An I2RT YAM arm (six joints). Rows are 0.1 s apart.
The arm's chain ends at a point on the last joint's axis. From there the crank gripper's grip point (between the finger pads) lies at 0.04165 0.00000 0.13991 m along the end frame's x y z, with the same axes.
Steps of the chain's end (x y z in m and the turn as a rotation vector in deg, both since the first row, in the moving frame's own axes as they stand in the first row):
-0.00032, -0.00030, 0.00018, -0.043, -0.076, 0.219
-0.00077, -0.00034, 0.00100, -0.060, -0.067, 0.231
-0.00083, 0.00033, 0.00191, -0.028, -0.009, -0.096
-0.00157, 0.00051, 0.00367, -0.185, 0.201, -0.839
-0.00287, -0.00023, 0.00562, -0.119, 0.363, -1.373
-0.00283, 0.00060, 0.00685, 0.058, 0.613, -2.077
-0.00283, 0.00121, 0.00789, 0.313, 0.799, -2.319
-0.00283, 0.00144, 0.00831, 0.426, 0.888, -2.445
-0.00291, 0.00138, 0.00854, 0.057, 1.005, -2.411
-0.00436, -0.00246, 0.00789, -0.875, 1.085, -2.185
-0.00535, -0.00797, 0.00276, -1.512, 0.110, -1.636
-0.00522, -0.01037, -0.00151, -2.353, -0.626, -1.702
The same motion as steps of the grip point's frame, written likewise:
-0.00051, -0.00004, 0.00024, -0.043, -0.076, 0.219
-0.00093, -0.00003, 0.00105, -0.060, -0.067, 0.231
-0.00085, 0.00033, 0.00192, -0.028, -0.009, -0.096
-0.00108, 0.00035, 0.00352, -0.185, 0.201, -0.839
-0.00199, -0.00095, 0.00535, -0.119, 0.363, -1.373
-0.00137, -0.00108, 0.00640, 0.058, 0.613, -2.077
-0.00093, -0.00128, 0.00729, 0.313, 0.799, -2.319
-0.00073, -0.00142, 0.00764, 0.426, 0.888, -2.445
-0.00050, -0.00056, 0.00779, 0.057, 1.005, -2.411
-0.00171, -0.00197, 0.00707, -0.875, 1.085, -2.185
-0.00505, -0.00547, 0.00265, -1.512, 0.110, -1.636
-0.00668, -0.00583, -0.00116, -2.353, -0.626, -1.702

